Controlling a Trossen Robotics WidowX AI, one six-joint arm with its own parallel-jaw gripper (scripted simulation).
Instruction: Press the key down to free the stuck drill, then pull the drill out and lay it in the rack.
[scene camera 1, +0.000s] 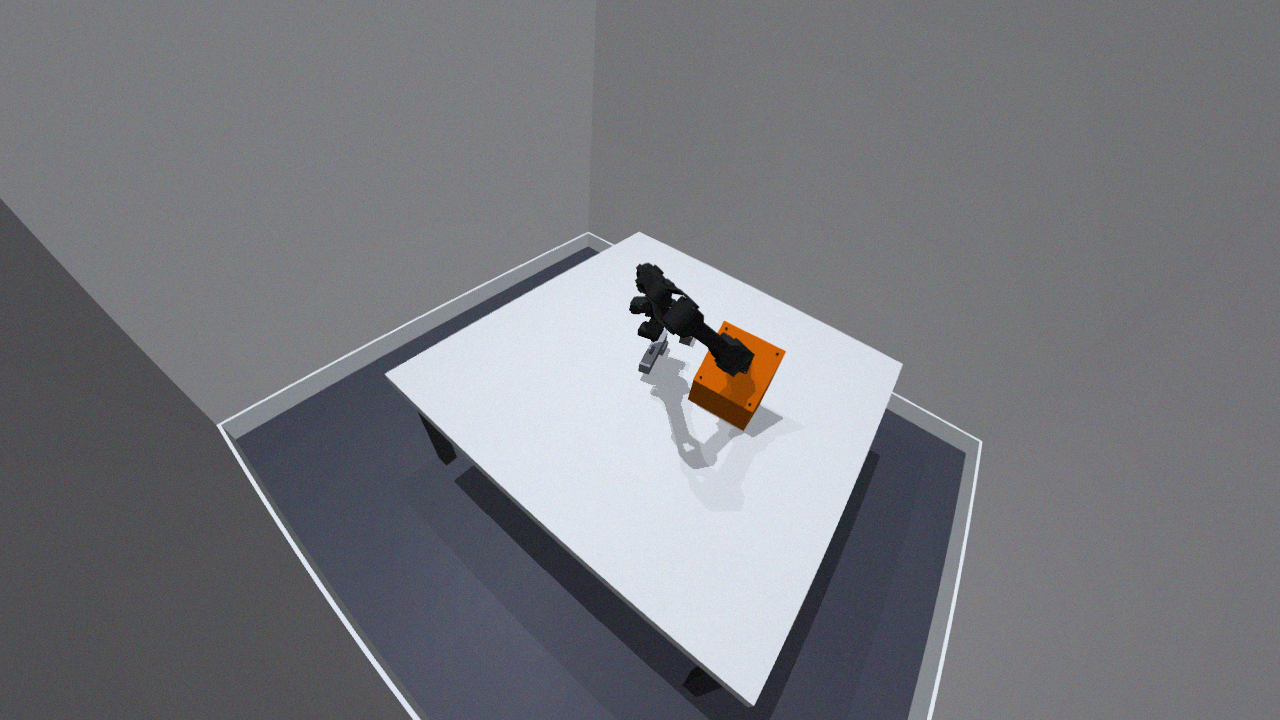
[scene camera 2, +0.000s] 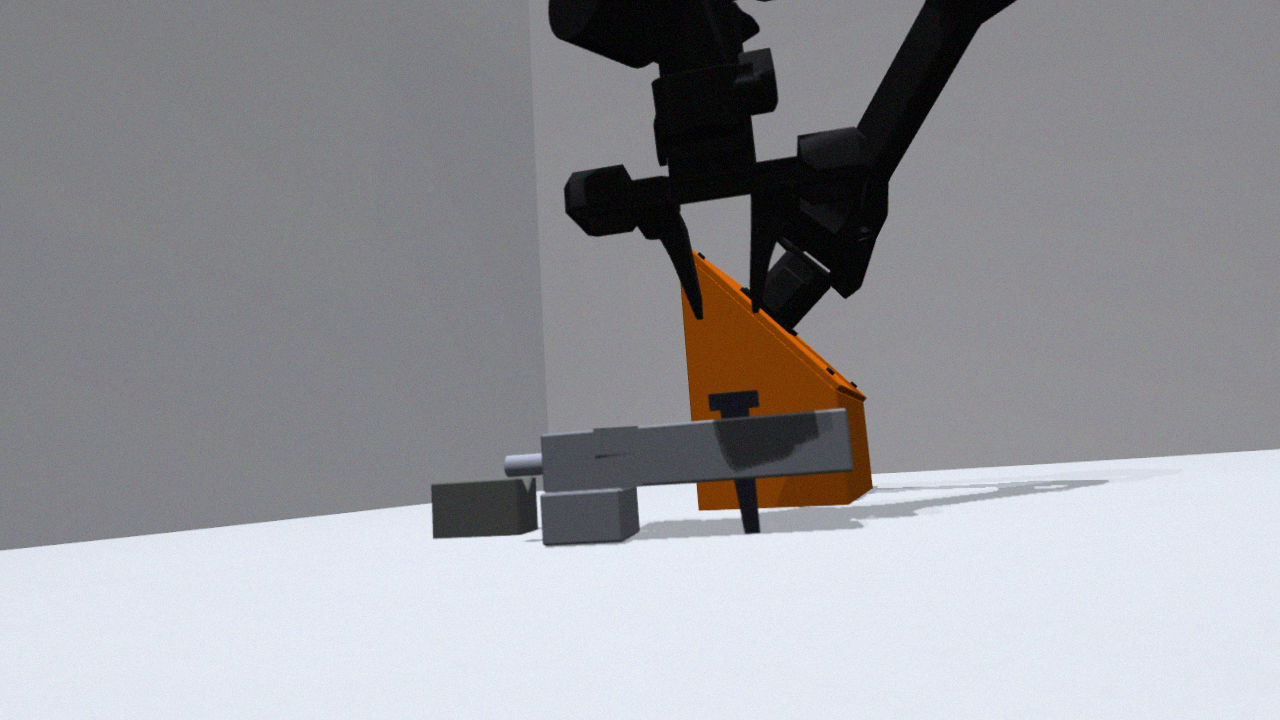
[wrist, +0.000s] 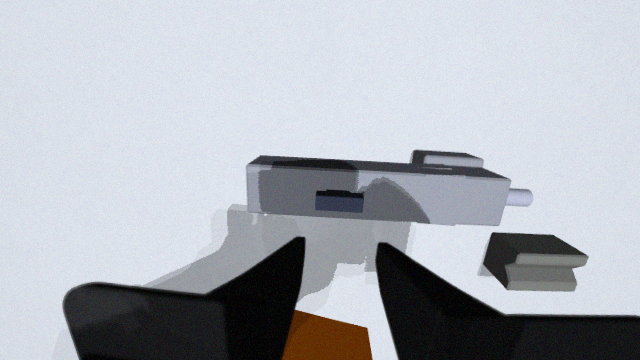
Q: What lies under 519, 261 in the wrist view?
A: A dark v-notched rack.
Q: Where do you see a dark t-shaped key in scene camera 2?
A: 731, 404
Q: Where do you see the gripper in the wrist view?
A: At 340, 249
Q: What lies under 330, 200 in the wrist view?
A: A dark t-shaped key.
